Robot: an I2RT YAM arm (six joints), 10 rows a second.
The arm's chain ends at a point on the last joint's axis. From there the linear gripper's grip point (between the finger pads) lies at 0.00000 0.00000 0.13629 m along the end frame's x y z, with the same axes.
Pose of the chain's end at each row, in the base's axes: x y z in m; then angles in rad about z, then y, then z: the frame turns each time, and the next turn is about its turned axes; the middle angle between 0 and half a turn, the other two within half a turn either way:
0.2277, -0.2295, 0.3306, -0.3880, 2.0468, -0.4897
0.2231, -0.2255, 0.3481, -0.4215, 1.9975, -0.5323
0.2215, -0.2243, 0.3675, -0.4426, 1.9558, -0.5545
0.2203, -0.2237, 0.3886, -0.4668, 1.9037, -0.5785
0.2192, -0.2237, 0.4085, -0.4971, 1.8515, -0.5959
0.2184, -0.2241, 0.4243, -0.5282, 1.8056, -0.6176
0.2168, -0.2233, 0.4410, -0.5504, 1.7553, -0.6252
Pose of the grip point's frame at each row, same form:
0.3398, -0.2753, 0.2681, -0.3880, 2.0468, -0.4897
0.3363, -0.2763, 0.2917, -0.4215, 1.9975, -0.5323
0.3356, -0.2784, 0.3163, -0.4426, 1.9558, -0.5545
0.3353, -0.2817, 0.3441, -0.4668, 1.9037, -0.5785
0.3343, -0.2861, 0.3707, -0.4971, 1.8515, -0.5959
0.3329, -0.2909, 0.3926, -0.5282, 1.8056, -0.6176
0.3310, -0.2934, 0.4160, -0.5504, 1.7553, -0.6252

